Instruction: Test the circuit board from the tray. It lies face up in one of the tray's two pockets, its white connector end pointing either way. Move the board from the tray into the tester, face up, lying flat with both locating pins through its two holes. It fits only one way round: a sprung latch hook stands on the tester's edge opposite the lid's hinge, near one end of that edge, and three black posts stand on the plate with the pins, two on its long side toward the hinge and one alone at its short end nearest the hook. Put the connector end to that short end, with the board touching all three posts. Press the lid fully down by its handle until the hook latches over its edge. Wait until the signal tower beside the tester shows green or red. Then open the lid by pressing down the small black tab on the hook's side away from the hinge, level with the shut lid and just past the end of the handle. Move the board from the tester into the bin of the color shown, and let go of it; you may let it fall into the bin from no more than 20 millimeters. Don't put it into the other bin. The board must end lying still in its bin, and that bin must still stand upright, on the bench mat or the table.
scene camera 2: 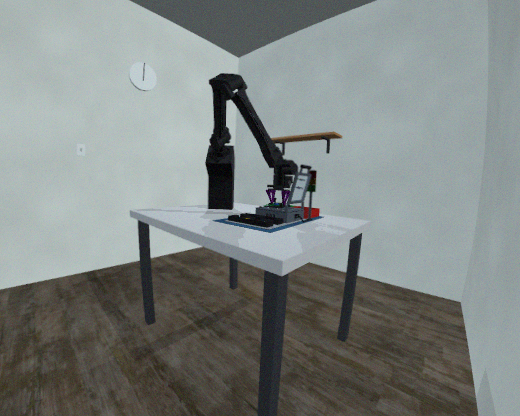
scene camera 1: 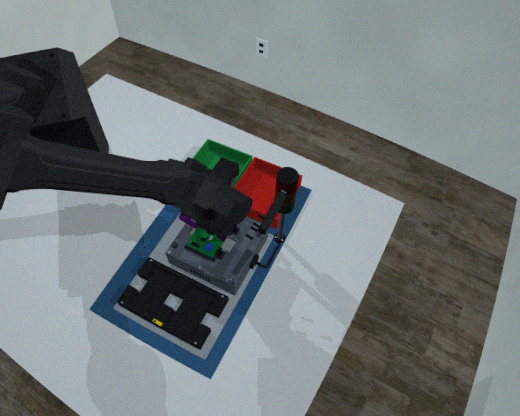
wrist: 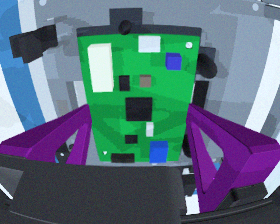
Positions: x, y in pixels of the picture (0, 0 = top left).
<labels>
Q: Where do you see a black latch hook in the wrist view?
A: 30, 46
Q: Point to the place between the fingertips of the gripper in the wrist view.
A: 138, 110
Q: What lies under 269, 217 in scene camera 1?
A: A tester lid.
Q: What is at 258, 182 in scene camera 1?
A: A red bin.
</labels>
